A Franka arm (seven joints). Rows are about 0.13 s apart.
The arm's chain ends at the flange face. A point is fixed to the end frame.
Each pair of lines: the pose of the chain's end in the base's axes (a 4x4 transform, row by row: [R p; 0 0 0 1], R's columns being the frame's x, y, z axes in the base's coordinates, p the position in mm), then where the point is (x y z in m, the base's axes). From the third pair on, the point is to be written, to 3 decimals.
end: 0.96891, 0.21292, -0.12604, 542.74; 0.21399, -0.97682, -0.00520, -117.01; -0.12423, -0.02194, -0.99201, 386.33; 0, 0, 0, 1
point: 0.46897 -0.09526 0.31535
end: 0.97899, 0.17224, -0.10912, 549.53; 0.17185, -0.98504, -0.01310, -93.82; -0.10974, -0.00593, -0.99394, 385.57; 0, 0, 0, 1
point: 0.47797 -0.06996 0.31303
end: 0.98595, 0.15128, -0.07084, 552.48; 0.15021, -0.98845, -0.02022, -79.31; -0.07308, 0.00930, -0.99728, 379.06; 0, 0, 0, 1
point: 0.484 -0.055 0.304
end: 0.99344, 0.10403, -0.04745, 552.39; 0.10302, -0.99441, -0.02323, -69.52; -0.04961, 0.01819, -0.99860, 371.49; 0, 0, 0, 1
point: 0.487 -0.042 0.294
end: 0.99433, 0.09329, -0.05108, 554.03; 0.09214, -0.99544, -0.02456, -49.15; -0.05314, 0.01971, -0.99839, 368.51; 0, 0, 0, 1
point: 0.489 -0.021 0.291
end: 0.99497, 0.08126, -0.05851, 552.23; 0.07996, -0.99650, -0.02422, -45.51; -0.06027, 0.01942, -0.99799, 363.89; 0, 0, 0, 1
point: 0.487 -0.017 0.287
